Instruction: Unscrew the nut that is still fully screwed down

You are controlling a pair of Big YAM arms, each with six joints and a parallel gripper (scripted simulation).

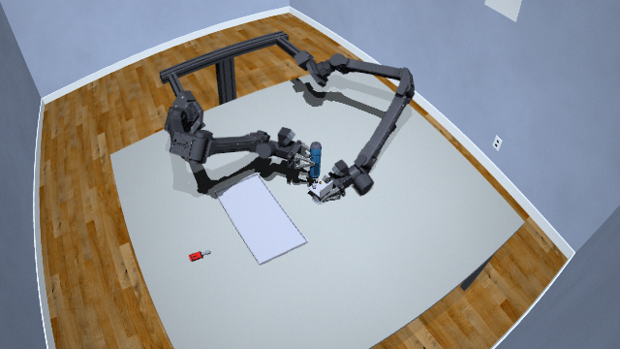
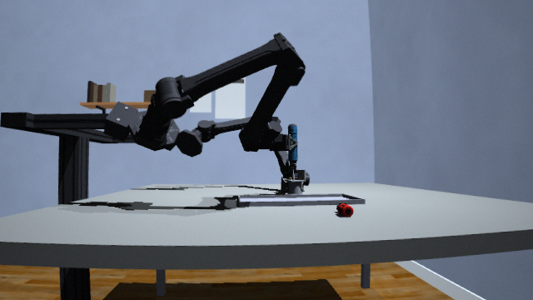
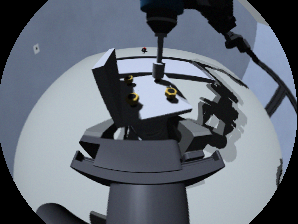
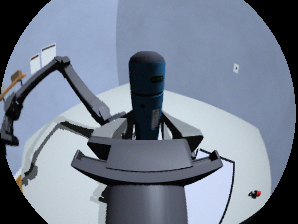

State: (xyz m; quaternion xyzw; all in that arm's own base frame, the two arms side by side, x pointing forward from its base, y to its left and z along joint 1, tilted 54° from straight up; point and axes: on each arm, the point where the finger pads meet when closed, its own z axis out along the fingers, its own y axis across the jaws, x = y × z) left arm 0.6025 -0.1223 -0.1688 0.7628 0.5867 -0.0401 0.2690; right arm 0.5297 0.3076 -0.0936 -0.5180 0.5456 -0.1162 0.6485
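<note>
Right now my left hand is 50 mm below the bracket. From my left hand the other things lie so: red tool: 590 mm to the right, 30 mm ahead, 10 mm below.
</note>
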